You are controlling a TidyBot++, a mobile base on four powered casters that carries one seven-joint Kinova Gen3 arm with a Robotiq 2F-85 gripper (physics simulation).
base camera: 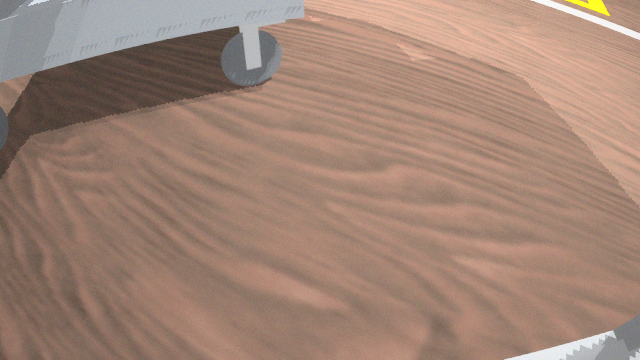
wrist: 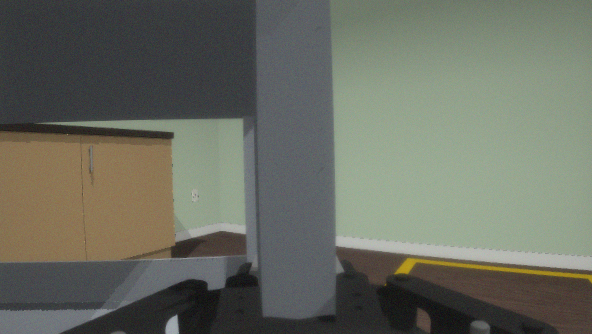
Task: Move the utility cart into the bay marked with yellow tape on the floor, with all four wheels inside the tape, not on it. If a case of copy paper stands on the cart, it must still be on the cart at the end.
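Places are measured from the arm's base along level axes (x ahead, y up, z right), in centimetres.
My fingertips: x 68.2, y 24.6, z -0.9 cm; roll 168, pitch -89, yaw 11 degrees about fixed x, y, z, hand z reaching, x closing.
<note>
Behind a point stands the place of what it marks.
The grey utility cart [base camera: 150, 30] @(x 58.2, y -24.8, z -20.5 cm) [wrist: 295, 125] @(x 62.1, y 31.5, z -0.7 cm) shows in part. In the base camera view its lower body is at upper left, with one wheel [base camera: 227, 60] @(x 62.3, y -33.5, z -10.9 cm) near its right corner and a sliver of another at the left edge. In the wrist view an upright post of the cart stands between the fingers of my gripper [wrist: 296, 275] @(x 68.2, y 24.6, z -0.9 cm), which is shut on it. Yellow tape [base camera: 592, 6] @(x 123.5, y -39.6, z 111.5 cm) [wrist: 500, 269] @(x 238.3, y -39.6, z 126.1 cm) shows at the top right of the base camera view and on the floor at lower right of the wrist view, right of the post. No case of copy paper shows.
A wooden cabinet [wrist: 130, 200] @(x 236.8, y 9.4, z -98.7 cm) with a dark top stands beyond the cart at left. A green wall [wrist: 460, 125] @(x 265.2, y 52.6, z 112.8 cm) with a white baseboard [wrist: 450, 252] @(x 267.6, y -35.4, z 106.5 cm) runs behind the tape. A white line [base camera: 590, 19] @(x 107.6, y -39.3, z 97.2 cm) crosses the floor near the tape in the base camera view.
</note>
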